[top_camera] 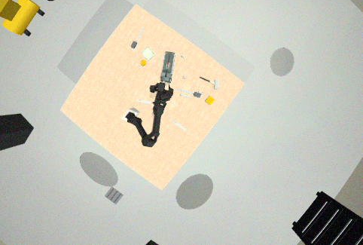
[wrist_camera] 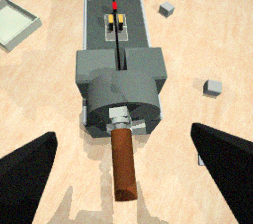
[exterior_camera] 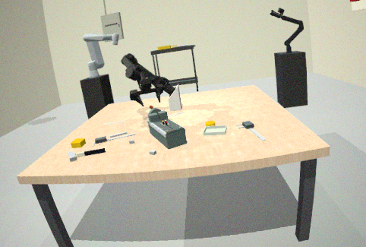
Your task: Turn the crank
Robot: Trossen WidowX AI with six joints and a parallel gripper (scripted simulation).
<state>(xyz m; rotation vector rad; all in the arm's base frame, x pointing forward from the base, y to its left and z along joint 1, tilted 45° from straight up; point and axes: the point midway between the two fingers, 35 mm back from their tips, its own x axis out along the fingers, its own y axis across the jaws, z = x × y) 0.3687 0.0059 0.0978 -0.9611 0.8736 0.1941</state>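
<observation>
Right now the crank is 30 mm below my gripper tip. The rest, counted from my gripper tip: red pointer: 160 mm ahead, 100 mm to the left, 60 mm below; brown crank handle: 20 mm behind, 10 mm to the right, 20 mm below; yellow disc: 30 mm ahead, 290 mm to the left, 130 mm below.
</observation>
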